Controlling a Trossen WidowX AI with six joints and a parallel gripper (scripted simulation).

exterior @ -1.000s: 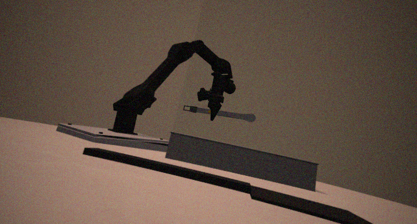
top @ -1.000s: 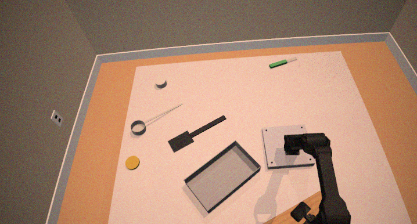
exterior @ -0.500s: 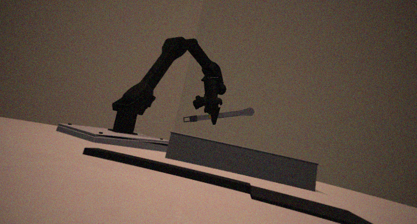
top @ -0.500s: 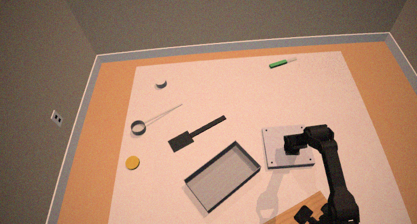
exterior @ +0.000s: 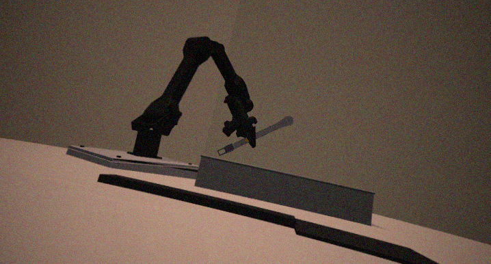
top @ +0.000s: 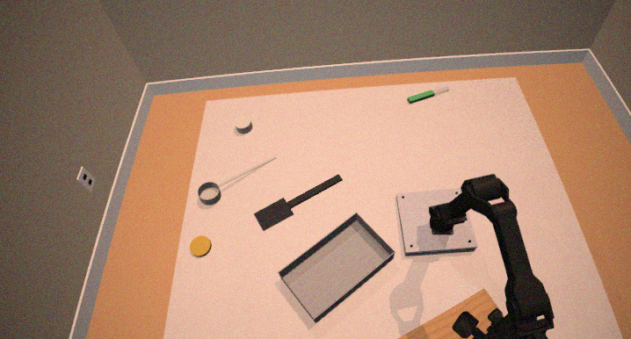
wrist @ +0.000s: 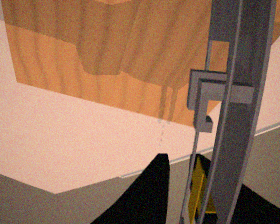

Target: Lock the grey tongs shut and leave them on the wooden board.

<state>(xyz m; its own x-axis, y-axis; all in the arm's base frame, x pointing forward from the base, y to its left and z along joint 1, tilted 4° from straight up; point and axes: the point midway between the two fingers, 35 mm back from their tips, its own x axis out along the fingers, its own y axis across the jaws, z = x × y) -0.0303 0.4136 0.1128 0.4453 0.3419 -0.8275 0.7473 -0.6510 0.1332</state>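
My gripper tip is 30 mm past the yellow slider, 20 mm to the left of it and 20 mm below it. The rest, counted from my gripper tip: grey roasting tin: 330 mm ahead, 280 mm to the right, 120 mm below; wooden board: 130 mm below, 30 mm to the right; black spatula: 500 mm to the right, 490 mm ahead, 140 mm below.
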